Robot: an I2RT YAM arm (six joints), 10 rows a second.
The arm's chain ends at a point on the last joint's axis. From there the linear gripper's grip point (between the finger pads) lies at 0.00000 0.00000 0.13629 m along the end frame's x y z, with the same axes.
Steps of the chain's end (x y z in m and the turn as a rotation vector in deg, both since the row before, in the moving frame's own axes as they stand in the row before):
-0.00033, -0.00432, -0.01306, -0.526, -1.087, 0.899
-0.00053, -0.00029, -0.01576, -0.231, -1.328, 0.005
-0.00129, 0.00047, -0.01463, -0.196, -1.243, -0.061
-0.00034, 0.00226, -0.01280, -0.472, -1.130, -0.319
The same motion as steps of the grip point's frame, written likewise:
-0.00293, -0.00309, -0.01309, -0.526, -1.087, 0.899
-0.00369, 0.00026, -0.01580, -0.231, -1.328, 0.005
-0.00425, 0.00094, -0.01466, -0.196, -1.243, -0.061
-0.00302, 0.00339, -0.01283, -0.472, -1.130, -0.319

